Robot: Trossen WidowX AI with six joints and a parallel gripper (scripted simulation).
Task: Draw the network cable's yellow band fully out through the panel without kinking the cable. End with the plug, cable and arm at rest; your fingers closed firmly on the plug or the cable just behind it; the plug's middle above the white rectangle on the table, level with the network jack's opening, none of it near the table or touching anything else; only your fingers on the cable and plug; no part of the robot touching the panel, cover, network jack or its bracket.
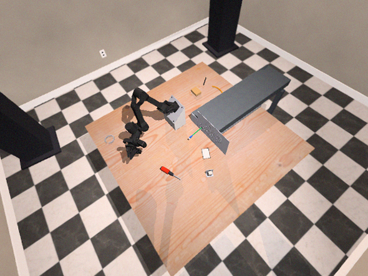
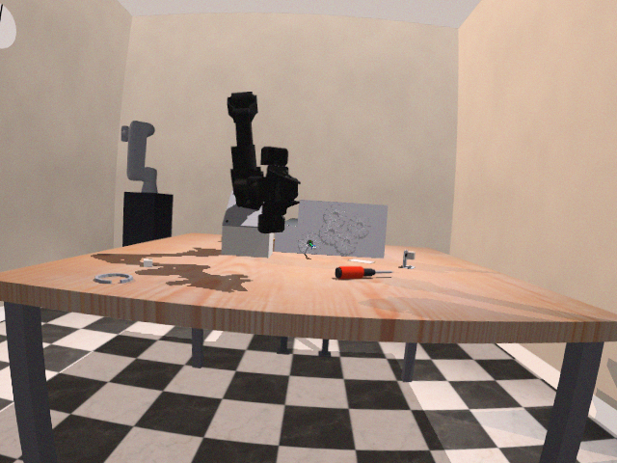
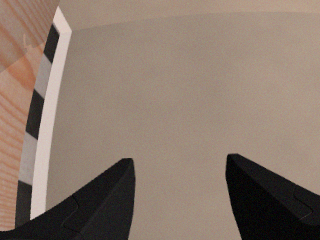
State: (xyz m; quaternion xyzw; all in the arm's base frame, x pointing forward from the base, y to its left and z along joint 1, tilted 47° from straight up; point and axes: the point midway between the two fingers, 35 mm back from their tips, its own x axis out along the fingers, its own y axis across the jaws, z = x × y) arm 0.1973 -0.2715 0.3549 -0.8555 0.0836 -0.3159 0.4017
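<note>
Right now the blue plug is 440 mm to the left of my hand, 160 mm below it and 20 mm ahead of it. Round my hand: white rectangle (480 mm to the left, 200 mm below, 180 mm ahead); red screwdriver (190 mm below, 190 mm ahead, 170 mm to the left); white block (370 mm behind, 190 mm below, 70 mm to the left).
</note>
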